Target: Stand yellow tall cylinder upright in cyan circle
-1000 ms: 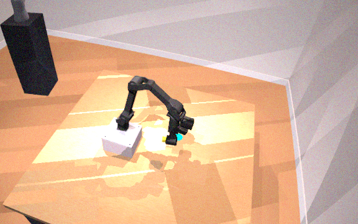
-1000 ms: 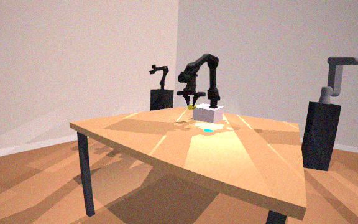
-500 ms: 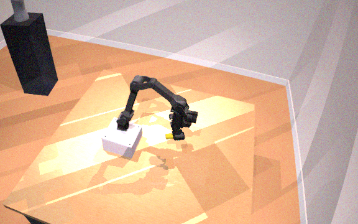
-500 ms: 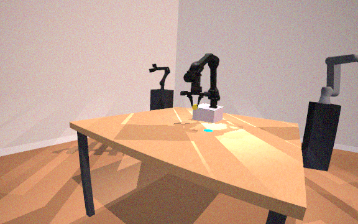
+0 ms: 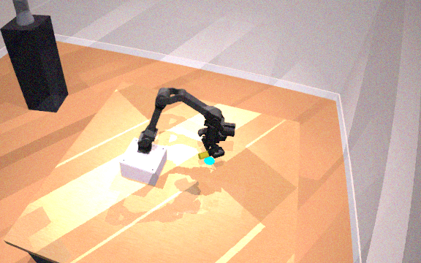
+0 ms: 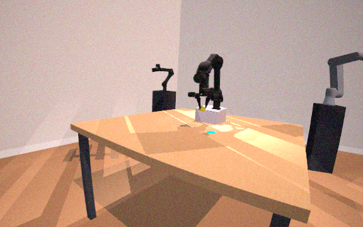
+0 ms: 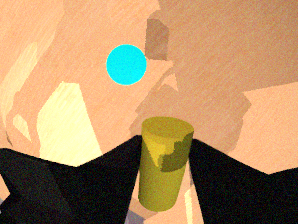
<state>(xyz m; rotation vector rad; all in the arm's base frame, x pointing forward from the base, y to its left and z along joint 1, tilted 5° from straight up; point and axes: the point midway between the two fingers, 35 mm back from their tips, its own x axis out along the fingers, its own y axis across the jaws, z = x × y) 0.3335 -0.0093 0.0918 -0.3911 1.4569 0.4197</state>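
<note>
Now: gripper tip 14 cm above the cyan circle, 7 cm to the right of it and 1 cm short of it. Round my gripper tip: yellow tall cylinder: 2 cm behind, 1 cm to the right.
</note>
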